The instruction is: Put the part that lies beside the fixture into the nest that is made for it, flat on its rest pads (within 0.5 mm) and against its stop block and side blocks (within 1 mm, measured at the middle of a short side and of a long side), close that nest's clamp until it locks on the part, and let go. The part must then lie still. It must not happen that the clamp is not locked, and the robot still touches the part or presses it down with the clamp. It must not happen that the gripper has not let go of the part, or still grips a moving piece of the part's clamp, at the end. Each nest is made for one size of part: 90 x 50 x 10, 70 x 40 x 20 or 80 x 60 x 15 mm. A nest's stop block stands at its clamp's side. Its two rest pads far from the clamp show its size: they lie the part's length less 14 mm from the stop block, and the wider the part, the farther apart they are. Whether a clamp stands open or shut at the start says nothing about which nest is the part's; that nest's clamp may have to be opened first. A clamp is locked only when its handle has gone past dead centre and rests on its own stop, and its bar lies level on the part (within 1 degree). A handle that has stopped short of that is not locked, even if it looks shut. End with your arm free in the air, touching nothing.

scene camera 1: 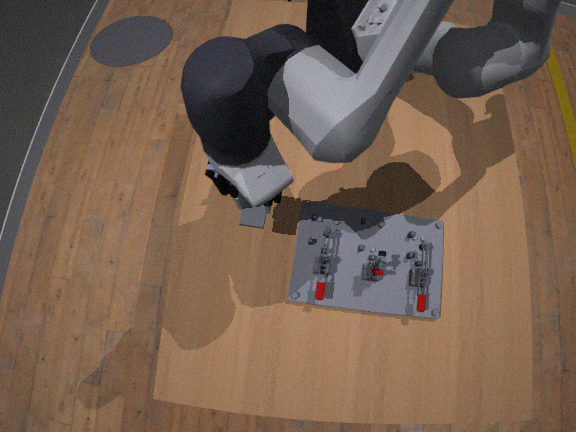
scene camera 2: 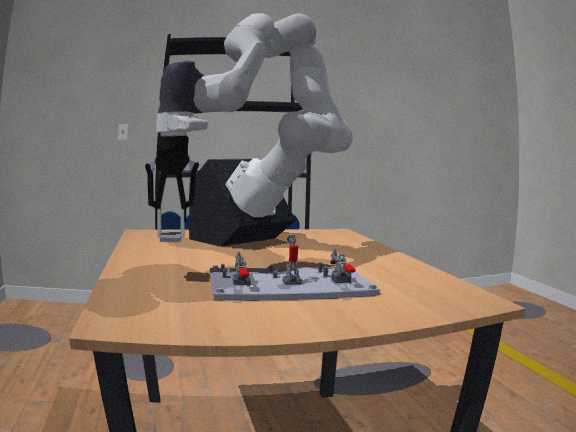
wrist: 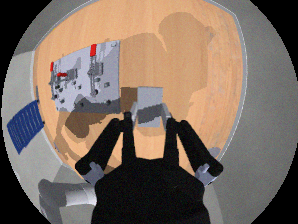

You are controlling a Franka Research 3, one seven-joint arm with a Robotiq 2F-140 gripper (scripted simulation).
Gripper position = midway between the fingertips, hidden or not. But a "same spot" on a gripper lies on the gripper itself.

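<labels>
You'd see the gripper in scene camera 1 [255,205], and it's there in scene camera 2 and the wrist view as well. On the gripper, [scene camera 2: 150,167] and [wrist: 209,168] are the same spot. There's a grey fixture plate too, and on that plate [wrist: 109,56] is the same spot as [scene camera 1: 303,279].
</labels>
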